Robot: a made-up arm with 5 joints.
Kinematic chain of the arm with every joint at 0, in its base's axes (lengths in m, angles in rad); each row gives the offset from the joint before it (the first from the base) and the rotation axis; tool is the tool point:
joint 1: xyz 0 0 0.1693 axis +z
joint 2: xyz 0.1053 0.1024 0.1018 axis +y
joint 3: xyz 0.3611 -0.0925 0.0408 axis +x
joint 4: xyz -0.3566 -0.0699 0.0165 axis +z
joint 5: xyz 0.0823 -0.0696 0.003 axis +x
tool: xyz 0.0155 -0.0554 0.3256
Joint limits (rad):
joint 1: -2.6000..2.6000
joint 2: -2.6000..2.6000
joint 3: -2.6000..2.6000
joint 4: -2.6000..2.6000
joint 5: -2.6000..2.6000
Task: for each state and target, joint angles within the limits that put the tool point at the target. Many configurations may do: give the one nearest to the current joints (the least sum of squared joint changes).
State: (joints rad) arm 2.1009 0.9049 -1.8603 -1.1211 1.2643
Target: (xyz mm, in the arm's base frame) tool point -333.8 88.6 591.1
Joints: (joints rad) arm 1.5750 1.0293 -2.0958 -1.2787 0.7333
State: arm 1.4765 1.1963 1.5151 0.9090 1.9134
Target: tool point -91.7 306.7 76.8
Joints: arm 0.7270 1.2543 1.2170 1.5757 2.6000
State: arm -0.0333 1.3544 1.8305 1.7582 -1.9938
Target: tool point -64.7 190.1 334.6
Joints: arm -0.4068 0.6836 1.6094 2.3118 -2.2208
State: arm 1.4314 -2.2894 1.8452 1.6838 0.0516
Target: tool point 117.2 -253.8 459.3
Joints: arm 0.9728 -2.3746 1.7462 1.6106 0.6448
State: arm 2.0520 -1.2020 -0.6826 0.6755 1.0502
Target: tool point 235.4 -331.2 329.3
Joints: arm 1.8501 -1.7784 -0.8950 0.1525 0.9862
